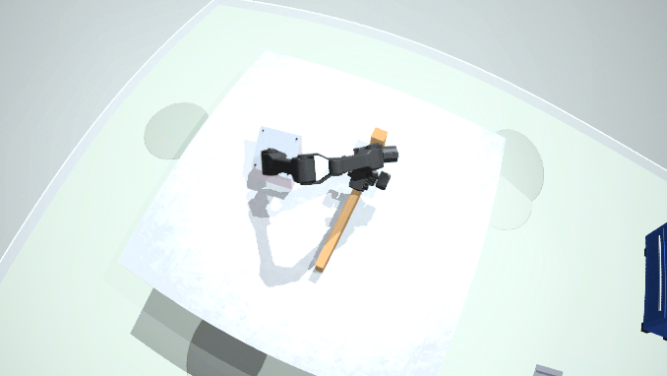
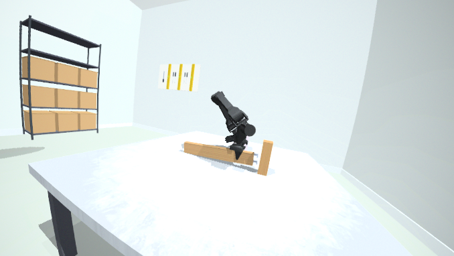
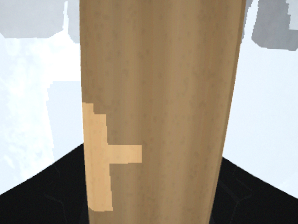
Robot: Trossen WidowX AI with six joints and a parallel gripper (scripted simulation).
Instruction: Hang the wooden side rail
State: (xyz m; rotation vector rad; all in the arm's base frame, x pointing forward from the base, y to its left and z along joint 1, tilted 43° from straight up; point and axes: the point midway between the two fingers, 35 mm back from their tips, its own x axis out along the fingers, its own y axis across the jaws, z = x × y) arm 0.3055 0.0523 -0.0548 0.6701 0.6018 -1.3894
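Now: gripper tip 140 mm to the right of the wooden headboard post and 40 mm below it.
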